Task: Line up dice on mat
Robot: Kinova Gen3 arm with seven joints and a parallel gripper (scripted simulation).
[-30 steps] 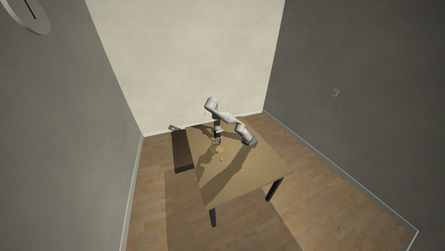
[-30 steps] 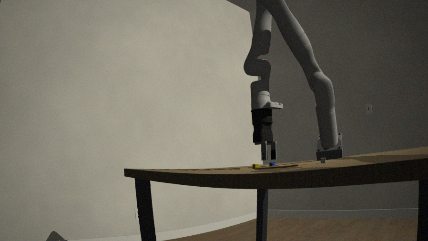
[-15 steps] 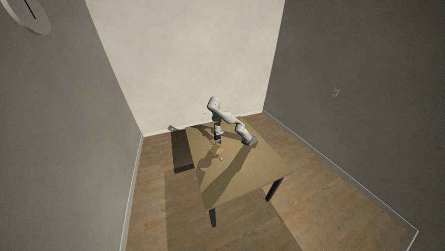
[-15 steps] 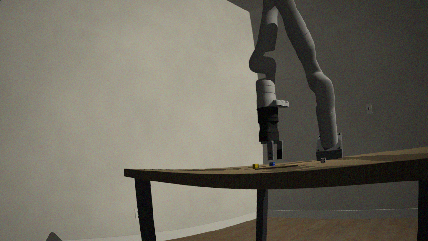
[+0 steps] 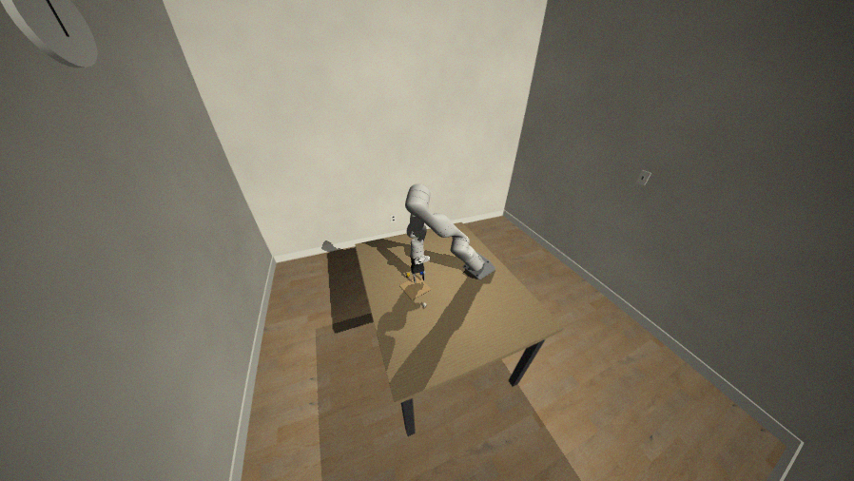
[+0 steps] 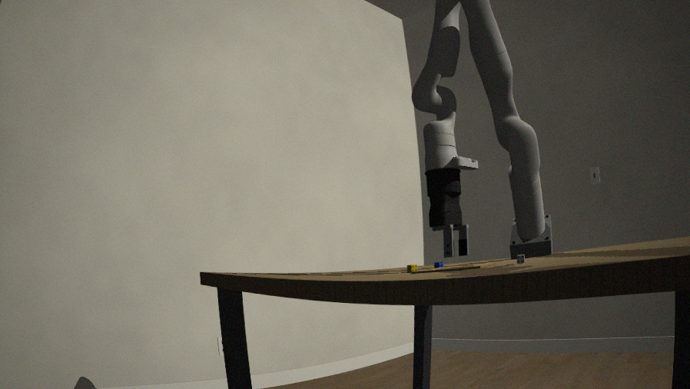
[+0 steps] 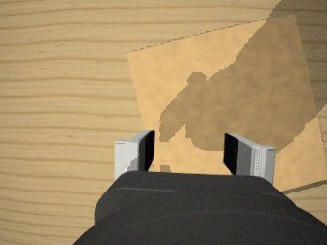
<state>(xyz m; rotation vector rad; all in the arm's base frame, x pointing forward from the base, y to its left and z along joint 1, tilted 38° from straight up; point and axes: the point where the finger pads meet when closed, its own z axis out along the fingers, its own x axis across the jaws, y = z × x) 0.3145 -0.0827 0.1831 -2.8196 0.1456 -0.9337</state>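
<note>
Right now the tan mat is 40 mm below my hand, 30 mm ahead of it and 20 mm to the left of it. Also, from my hand: white die (170 mm to the left, 40 mm below, 40 mm ahead); blue die (80 mm to the right, 50 mm behind, 40 mm below); yellow die (90 mm to the right, 40 mm below, 40 mm ahead).
</note>
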